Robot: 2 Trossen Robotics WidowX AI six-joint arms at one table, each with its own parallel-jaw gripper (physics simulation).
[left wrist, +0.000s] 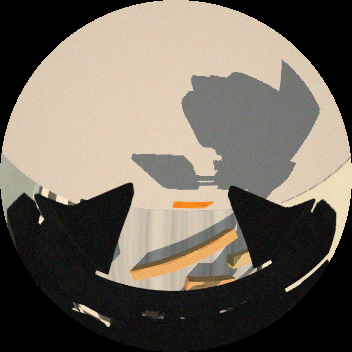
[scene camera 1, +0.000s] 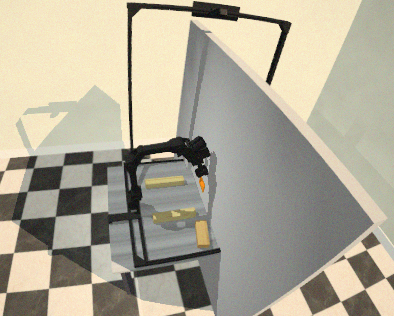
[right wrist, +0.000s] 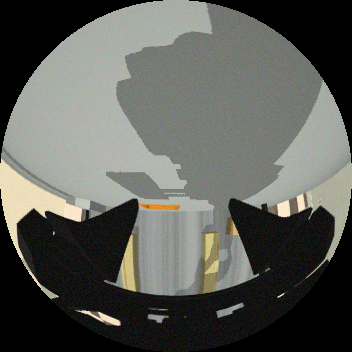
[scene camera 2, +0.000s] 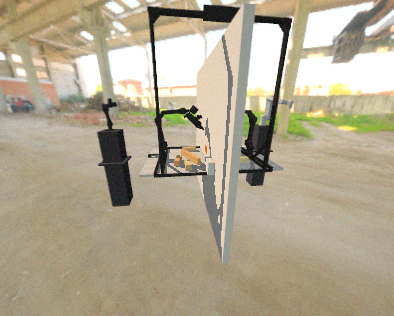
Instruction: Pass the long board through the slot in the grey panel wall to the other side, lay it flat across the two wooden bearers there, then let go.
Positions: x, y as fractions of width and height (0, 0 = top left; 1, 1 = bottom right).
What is my right gripper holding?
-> Nothing.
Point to a grey panel wall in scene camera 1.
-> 0.72, 0.66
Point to a grey panel wall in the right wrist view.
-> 0.50, 0.31
